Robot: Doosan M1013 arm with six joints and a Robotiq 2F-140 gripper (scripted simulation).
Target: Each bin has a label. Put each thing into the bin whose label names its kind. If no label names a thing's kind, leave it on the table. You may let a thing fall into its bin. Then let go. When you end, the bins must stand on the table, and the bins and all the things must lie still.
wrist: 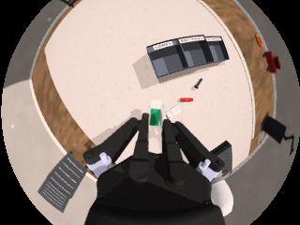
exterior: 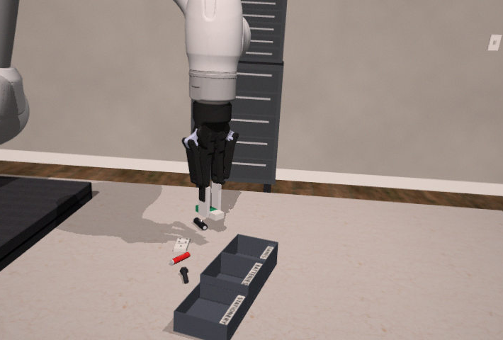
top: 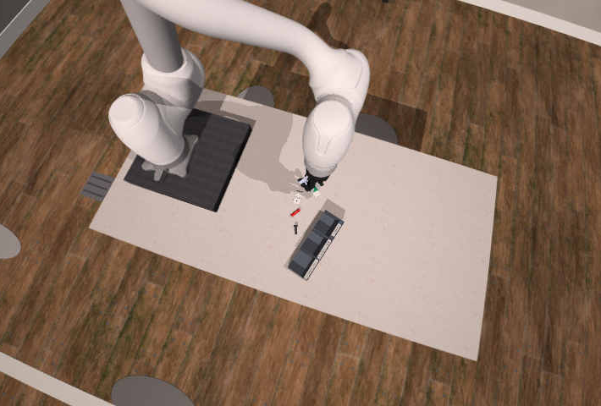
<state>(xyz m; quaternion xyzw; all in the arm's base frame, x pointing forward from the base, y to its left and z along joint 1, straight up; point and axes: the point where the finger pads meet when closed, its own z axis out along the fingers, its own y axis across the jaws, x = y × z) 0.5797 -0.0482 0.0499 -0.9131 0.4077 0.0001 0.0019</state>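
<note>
Right now my hand is 9 cm above the black battery, 7 cm to the right of it and 2 cm past it. Also, from my hand: red cylinder 9 cm to the right, 9 cm below, 5 cm behind; then white eraser 3 cm below; then white domino 9 cm below, 5 cm behind, 2 cm to the right.
</note>
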